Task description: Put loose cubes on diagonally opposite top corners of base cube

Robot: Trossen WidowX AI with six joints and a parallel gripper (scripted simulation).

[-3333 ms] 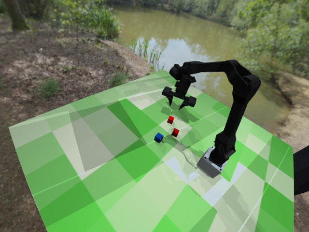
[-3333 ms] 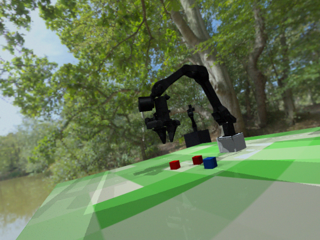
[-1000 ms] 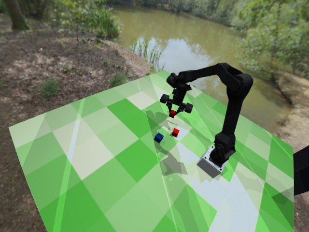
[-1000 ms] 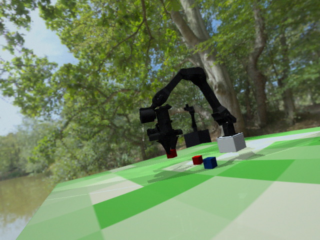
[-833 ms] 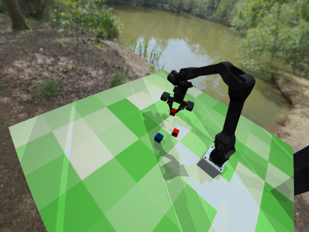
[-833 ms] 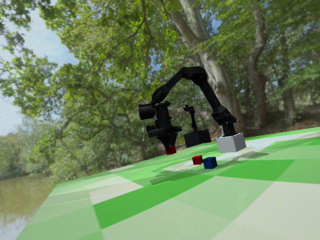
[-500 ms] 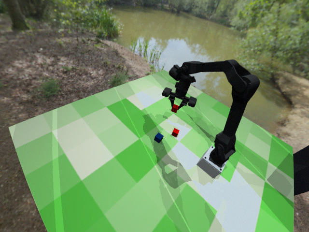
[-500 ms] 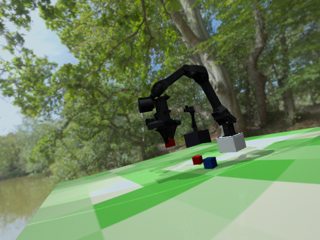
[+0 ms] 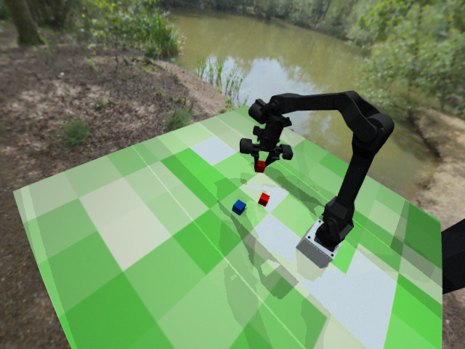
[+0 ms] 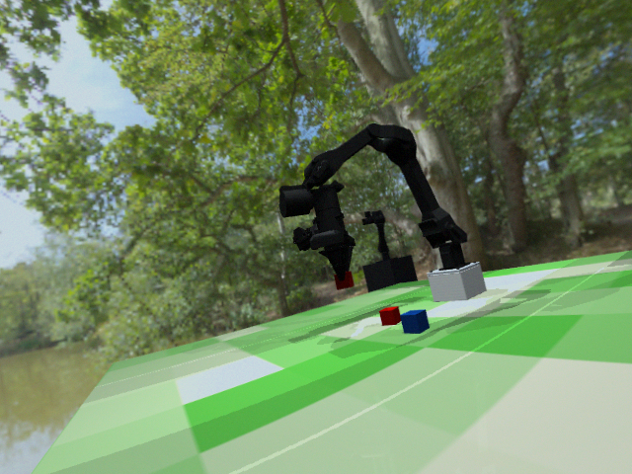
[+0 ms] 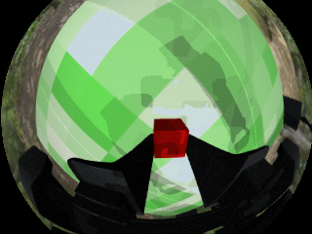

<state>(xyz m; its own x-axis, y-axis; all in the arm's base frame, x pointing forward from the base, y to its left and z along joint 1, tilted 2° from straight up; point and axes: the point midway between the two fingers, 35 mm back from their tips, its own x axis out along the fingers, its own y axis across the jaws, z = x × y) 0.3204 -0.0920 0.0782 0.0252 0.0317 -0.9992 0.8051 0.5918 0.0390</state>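
Right now my gripper tip is 140 mm to the right of the blue base cube, 100 mm above it and 20 mm past it. The rest, counted from my gripper tip: red cube (right at my gripper tip).
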